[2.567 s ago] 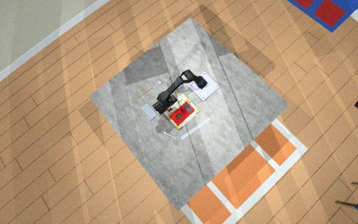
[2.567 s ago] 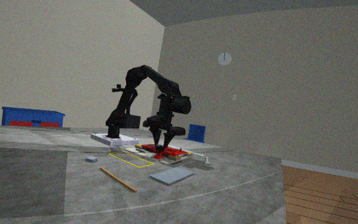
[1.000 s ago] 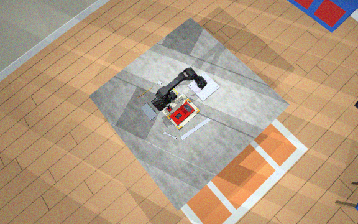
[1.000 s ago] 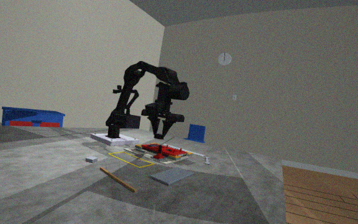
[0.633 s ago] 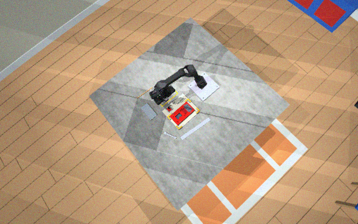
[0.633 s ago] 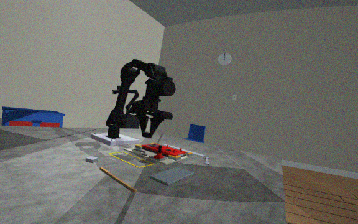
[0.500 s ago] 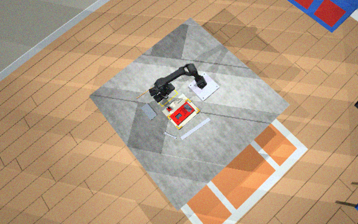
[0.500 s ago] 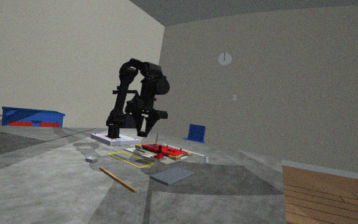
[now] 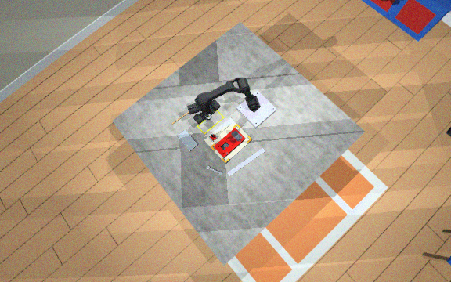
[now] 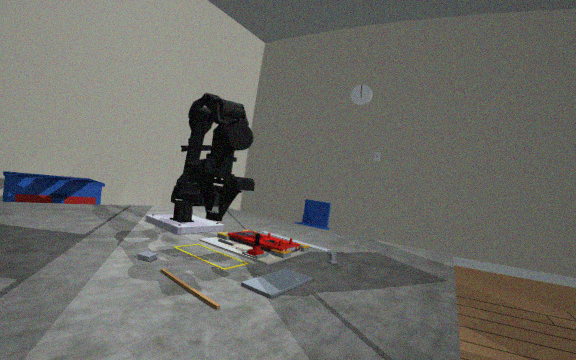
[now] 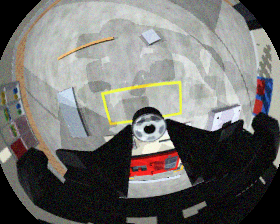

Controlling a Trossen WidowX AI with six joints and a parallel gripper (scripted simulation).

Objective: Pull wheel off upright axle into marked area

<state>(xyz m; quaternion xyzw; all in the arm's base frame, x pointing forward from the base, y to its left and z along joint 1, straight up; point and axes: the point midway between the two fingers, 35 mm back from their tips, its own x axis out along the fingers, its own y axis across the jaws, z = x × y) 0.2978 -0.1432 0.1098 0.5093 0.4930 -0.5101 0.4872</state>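
Right now my gripper tip is 7 cm short of the axle, 10 cm to the right of it and 7 cm above it. The rest, counted from my gripper tip: wheel (right at my gripper tip); wooden stick (12 cm ahead, 18 cm to the right, 10 cm below); small grey cube (4 cm behind, 15 cm to the right, 10 cm below).
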